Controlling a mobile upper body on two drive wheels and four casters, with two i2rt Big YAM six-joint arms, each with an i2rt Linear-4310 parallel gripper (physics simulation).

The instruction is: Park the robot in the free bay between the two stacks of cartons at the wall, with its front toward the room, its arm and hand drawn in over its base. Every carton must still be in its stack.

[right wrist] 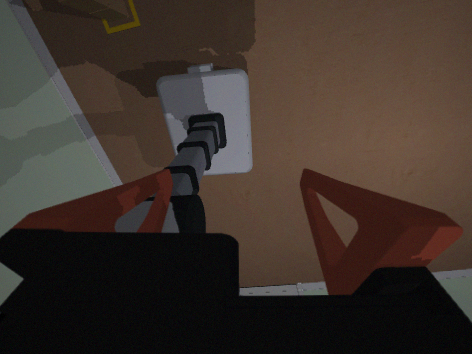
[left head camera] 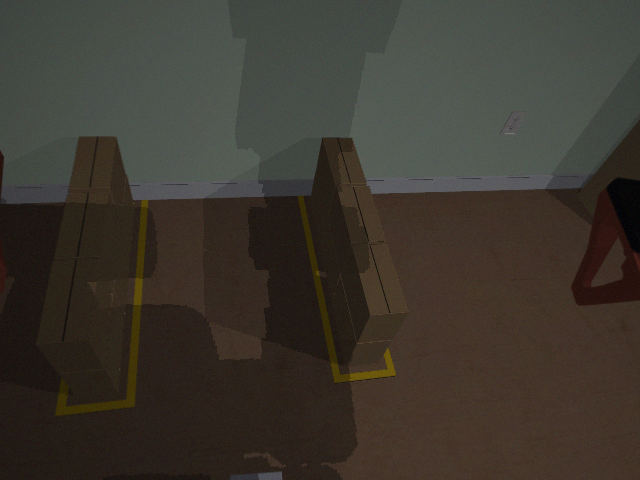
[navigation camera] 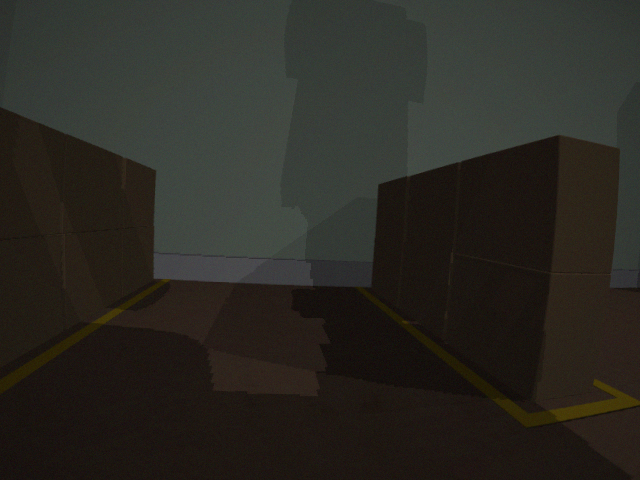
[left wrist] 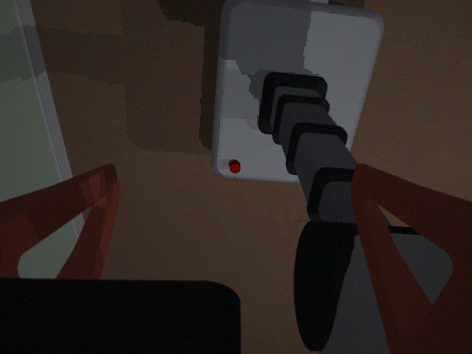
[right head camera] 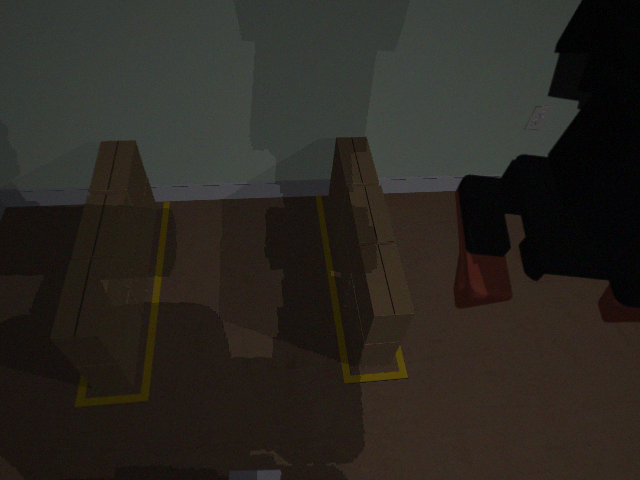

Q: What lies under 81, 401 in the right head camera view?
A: A yellow floor marking.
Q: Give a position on a yellow floor marking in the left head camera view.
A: At 61, 409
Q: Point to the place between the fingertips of my left gripper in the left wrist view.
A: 235, 177
